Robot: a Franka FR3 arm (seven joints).
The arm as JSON. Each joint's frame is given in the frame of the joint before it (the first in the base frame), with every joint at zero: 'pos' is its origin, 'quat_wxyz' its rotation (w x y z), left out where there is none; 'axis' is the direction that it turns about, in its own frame. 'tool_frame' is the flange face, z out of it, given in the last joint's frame.
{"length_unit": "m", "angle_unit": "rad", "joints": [
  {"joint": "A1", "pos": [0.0, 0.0, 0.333], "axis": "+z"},
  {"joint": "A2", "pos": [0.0, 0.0, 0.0], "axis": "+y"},
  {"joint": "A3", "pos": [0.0, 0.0, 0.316], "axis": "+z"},
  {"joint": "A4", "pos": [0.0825, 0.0, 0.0], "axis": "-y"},
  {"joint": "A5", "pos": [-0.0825, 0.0, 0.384], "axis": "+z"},
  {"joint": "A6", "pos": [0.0, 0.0, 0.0], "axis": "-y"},
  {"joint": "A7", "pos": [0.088, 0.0, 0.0], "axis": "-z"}
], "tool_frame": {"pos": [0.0, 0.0, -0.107], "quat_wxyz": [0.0, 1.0, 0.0, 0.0]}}
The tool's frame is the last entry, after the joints.
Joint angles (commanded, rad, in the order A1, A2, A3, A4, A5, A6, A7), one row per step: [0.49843 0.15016 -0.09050 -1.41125 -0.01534 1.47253 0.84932]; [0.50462 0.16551 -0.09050 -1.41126 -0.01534 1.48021 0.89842]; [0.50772 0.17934 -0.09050 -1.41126 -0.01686 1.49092 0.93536]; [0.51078 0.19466 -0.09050 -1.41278 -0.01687 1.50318 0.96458]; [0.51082 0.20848 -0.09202 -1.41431 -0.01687 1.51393 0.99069]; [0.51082 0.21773 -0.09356 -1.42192 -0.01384 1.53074 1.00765]
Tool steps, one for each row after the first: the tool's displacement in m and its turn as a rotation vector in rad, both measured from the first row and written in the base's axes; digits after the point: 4 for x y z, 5 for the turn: [0.0029 0.0057 -0.0085 -0.00787 0.00330 -0.04245]; [0.0065 0.0095 -0.0159 -0.01437 0.00247 -0.07576]; [0.0103 0.0136 -0.0248 -0.01978 0.00392 -0.10136]; [0.0147 0.0150 -0.0331 -0.02519 0.00546 -0.12840]; [0.0181 0.0162 -0.0410 -0.02482 0.00518 -0.14651]
